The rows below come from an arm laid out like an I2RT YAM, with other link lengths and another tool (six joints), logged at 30 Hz.
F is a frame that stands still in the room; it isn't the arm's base.
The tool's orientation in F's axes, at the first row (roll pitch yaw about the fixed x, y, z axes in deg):
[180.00, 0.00, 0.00]
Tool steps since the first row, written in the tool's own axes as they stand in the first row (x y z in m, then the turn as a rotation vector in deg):
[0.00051, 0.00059, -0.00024, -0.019, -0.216, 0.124]
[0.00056, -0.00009, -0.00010, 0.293, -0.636, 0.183]
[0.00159, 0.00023, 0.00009, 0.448, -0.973, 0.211]
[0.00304, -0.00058, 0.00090, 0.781, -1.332, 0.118]
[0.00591, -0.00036, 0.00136, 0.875, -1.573, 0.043]
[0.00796, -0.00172, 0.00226, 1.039, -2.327, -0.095]
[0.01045, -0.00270, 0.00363, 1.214, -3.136, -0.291]
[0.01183, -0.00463, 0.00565, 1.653, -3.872, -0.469]
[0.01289, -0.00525, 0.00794, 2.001, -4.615, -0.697]
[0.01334, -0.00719, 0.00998, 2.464, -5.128, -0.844]
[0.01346, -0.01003, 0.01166, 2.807, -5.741, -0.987]
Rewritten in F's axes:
[0.00051, -0.00059, 0.00024, -0.019, 0.216, -0.124]
[0.00056, 0.00009, 0.00010, 0.293, 0.636, -0.183]
[0.00159, -0.00023, -0.00009, 0.448, 0.973, -0.211]
[0.00304, 0.00058, -0.00090, 0.781, 1.332, -0.118]
[0.00591, 0.00036, -0.00136, 0.875, 1.573, -0.043]
[0.00796, 0.00172, -0.00226, 1.039, 2.327, 0.095]
[0.01045, 0.00270, -0.00363, 1.214, 3.136, 0.291]
[0.01183, 0.00463, -0.00565, 1.653, 3.872, 0.469]
[0.01289, 0.00525, -0.00794, 2.001, 4.615, 0.697]
[0.01334, 0.00719, -0.00998, 2.464, 5.128, 0.844]
[0.01346, 0.01003, -0.01166, 2.807, 5.741, 0.987]

